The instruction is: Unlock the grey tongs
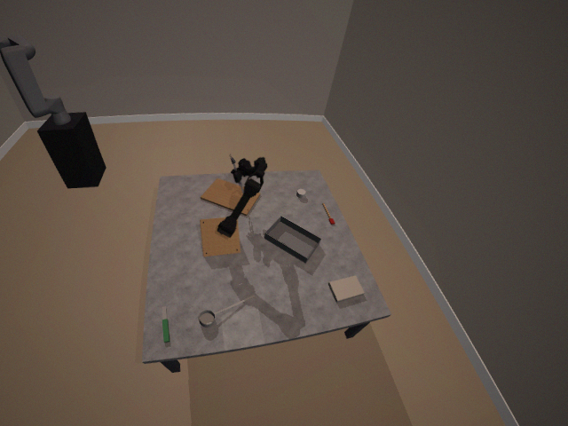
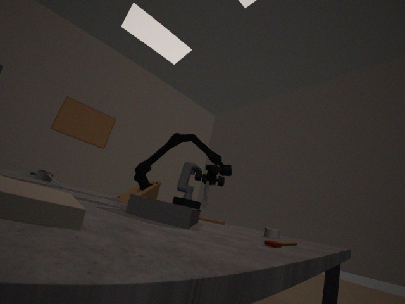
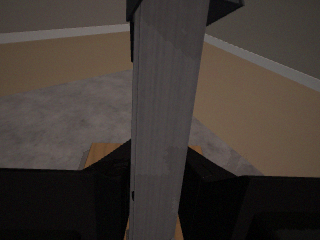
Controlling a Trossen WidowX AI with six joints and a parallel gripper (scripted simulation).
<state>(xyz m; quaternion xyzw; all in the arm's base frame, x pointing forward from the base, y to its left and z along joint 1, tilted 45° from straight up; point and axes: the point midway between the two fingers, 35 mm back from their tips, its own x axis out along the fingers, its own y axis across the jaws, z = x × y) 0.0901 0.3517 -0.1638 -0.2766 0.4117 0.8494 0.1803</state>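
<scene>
My gripper tip is now 220 mm above the wooden board. From my gripper tip the other things lie so: grey roasting tin: 440 mm to the right, 350 mm ahead, 200 mm below; white cylinder: 520 mm ahead, 210 mm below, 20 mm to the right; red-handled tool: 670 mm ahead, 250 mm to the right, 220 mm below.
</scene>
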